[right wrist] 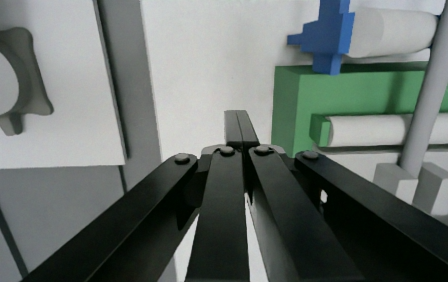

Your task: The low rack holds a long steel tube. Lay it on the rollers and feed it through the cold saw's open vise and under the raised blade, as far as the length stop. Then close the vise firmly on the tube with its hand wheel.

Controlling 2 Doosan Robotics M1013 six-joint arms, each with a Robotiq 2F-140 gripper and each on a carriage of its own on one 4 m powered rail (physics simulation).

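The long steel tube (pixel 427 95) runs down the right side of the right wrist view, across the white rollers (pixel 367 131) (pixel 395 31), to the vise's two grey jaw blocks (pixel 395 182) (pixel 434 187) at the lower right. Whether the jaws touch the tube is not clear. My right gripper (pixel 235 127) is shut, its two fingertips together with no object visible between them, left of the green saw base (pixel 360 90). The hand wheel, the blade, the length stop and the low rack do not show. My left gripper is not in view.
A blue roller bracket (pixel 327 40) stands at the upper right beside the green base. At the left, a white plate (pixel 60 125) carries a dark grey rounded part (pixel 35 85). A grey strip (pixel 131 75) runs between that plate and the white table top (pixel 200 65).
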